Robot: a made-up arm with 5 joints. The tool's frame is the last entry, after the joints. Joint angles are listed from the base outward. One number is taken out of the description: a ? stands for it. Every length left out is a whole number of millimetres.
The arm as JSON. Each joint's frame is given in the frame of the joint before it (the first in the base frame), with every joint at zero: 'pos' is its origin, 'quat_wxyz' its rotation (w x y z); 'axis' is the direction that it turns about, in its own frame. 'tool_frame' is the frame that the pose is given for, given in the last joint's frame.
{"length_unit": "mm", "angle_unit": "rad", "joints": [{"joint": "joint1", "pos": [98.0, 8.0, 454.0], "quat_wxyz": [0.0, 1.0, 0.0, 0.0], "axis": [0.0, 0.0, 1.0]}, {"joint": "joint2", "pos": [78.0, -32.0, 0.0], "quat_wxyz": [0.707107, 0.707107, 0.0, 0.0], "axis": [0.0, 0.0, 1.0]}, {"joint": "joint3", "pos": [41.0, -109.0, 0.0], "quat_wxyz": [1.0, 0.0, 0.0, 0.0], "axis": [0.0, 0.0, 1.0]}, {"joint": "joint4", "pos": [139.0, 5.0, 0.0], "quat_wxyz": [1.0, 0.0, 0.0, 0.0], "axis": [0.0, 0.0, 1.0]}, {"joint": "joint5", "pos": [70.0, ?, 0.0], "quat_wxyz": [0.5, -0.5, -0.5, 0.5], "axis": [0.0, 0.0, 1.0]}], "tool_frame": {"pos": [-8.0, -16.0, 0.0], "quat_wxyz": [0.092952, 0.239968, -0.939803, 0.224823]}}
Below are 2 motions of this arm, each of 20 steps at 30 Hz.
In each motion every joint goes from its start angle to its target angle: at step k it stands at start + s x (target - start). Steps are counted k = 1, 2, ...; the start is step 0. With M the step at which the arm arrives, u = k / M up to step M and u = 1 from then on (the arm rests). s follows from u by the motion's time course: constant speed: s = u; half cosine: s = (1 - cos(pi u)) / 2; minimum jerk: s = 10 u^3 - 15 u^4 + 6 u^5.
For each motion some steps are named. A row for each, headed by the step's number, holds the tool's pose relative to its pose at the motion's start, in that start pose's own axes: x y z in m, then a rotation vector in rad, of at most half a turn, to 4 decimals.
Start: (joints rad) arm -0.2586 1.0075 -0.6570 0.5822 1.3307
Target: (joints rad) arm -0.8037 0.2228 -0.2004 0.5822 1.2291
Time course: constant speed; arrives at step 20
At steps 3, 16, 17, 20:
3: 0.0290 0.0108 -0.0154 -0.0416 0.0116 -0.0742
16: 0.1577 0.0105 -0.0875 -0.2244 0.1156 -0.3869
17: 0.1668 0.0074 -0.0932 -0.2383 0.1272 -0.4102
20: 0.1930 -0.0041 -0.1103 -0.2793 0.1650 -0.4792

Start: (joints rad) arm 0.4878 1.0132 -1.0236 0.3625 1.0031
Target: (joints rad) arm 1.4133 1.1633 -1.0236 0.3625 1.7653
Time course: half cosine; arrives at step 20
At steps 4, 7, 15, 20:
4: -0.0348 -0.0027 -0.0061 0.0183 -0.0919 -0.0020
7: -0.0973 -0.0132 -0.0234 0.0665 -0.2567 0.0008
15: -0.2625 -0.0956 -0.1255 0.3360 -0.7142 0.0716
20: -0.2905 -0.1262 -0.1590 0.4259 -0.8035 0.1045

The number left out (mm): 20.0
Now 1 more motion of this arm.
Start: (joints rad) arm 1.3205 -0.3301 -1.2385 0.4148 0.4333
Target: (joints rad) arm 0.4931 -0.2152 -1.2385 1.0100 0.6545
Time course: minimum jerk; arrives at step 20
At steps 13, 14, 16, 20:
13: 0.0831 -0.0626 0.0079 0.5388 0.2276 0.4512
14: 0.0939 -0.0661 0.0056 0.5959 0.2646 0.4791
16: 0.1099 -0.0703 0.0012 0.6798 0.3233 0.5144
20: 0.1189 -0.0720 -0.0017 0.7261 0.3580 0.5312

